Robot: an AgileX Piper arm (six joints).
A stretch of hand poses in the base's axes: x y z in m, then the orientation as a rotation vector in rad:
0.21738 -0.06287 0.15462 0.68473 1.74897 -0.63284
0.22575 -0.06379 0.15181 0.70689 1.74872 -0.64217
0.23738 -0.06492 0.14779 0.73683 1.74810 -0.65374
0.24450 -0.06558 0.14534 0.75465 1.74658 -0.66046
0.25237 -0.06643 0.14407 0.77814 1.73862 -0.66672
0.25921 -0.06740 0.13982 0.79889 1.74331 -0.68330
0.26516 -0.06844 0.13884 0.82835 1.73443 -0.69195
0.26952 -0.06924 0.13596 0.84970 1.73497 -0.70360
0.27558 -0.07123 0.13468 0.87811 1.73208 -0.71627
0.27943 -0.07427 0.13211 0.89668 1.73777 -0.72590
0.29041 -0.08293 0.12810 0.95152 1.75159 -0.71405
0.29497 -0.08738 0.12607 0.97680 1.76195 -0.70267
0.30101 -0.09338 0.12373 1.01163 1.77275 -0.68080
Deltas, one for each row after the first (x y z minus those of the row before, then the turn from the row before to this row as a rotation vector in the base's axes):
0.00837 -0.00092 -0.00281 0.00633 0.00217 -0.01996
0.01163 -0.00113 -0.00402 0.00907 0.00249 -0.02643
0.00712 -0.00066 -0.00245 0.00505 0.00053 -0.01575
0.00787 -0.00085 -0.00127 0.00568 -0.00540 -0.02011
0.00684 -0.00097 -0.00425 0.00400 0.01018 -0.02198
0.00595 -0.00104 -0.00098 0.00710 -0.00509 -0.02553
0.00436 -0.00080 -0.00288 0.00541 0.00477 -0.02031
0.00606 -0.00199 -0.00128 0.00715 0.00223 -0.02604
0.00385 -0.00304 -0.00257 0.00744 0.00848 -0.01662
0.01098 -0.00866 -0.00401 0.04112 0.00390 -0.02978
0.00456 -0.00445 -0.00203 0.02377 0.00244 -0.01033
0.00604 -0.00600 -0.00234 0.03423 -0.00212 -0.01201

